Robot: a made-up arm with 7 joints.
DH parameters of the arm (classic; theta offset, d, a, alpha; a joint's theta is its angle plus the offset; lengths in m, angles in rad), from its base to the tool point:
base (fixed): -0.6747 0 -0.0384 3.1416
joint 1: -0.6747 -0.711 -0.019 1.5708
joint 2: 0 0.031 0.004 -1.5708
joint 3: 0 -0.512 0.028 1.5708
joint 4: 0 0.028 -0.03 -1.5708
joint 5: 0 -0.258 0.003 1.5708
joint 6: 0 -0.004 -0.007 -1.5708
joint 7: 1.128 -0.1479 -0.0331 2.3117
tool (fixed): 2.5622 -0.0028 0 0
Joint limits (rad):
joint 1: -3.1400..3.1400
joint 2: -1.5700..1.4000
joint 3: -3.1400..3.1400
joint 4: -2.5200..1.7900
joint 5: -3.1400..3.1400
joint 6: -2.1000..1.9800
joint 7: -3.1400..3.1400
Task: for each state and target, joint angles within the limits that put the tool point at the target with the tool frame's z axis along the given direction. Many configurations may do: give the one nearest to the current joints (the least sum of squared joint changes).
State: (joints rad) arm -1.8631 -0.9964 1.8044 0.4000 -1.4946 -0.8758 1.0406
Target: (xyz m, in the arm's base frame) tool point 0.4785 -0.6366 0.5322 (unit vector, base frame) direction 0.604 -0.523 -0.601
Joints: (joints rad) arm -2.2508 -1.5700 2.5084 0.5907 -1.5380 -1.0730 0.5000
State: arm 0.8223 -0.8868 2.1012 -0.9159 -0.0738 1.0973 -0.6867
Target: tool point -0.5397 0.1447 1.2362 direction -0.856 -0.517 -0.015
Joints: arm 0.1502 -1.1669 2.9157 -1.4068 -0.0390 1.3110 -0.3430
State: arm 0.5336 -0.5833 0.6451 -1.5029 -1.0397 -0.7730 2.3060
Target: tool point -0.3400 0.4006 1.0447 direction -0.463 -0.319 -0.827
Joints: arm 0.3232 -0.3407 0.7859 -1.4284 -0.2924 -0.8968 2.8162
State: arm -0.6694 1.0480 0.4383 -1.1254 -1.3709 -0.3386 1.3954
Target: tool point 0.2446 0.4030 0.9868 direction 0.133 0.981 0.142
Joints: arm -0.1745 1.4000 0.8473 -1.7256 -1.6236 -0.0576 1.1229
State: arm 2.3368 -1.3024 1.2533 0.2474 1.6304 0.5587 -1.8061
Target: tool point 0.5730 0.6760 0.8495 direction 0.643 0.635 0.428
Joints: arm 2.1646 -1.2828 1.0431 -0.3242 1.4255 0.5960 -2.3244
